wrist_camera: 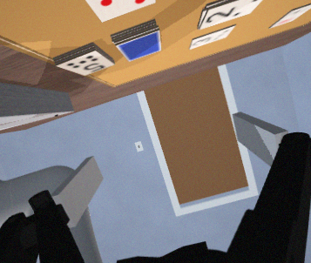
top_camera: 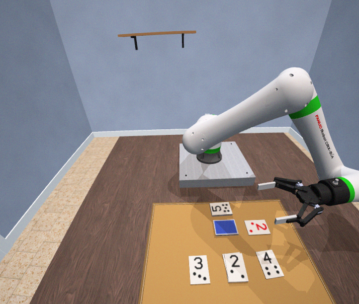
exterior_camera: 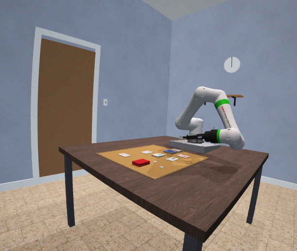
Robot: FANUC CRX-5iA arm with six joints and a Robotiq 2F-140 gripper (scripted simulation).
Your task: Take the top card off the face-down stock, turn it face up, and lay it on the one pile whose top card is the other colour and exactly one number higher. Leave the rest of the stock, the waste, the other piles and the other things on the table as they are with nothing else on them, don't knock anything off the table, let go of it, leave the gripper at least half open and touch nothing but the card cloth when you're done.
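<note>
Now: the card 150 mm below my hand. Round my hand: tan card cloth: 190 mm ahead, 170 mm below, 150 mm to the right; then red box: 400 mm ahead, 140 mm below, 70 mm to the right.
</note>
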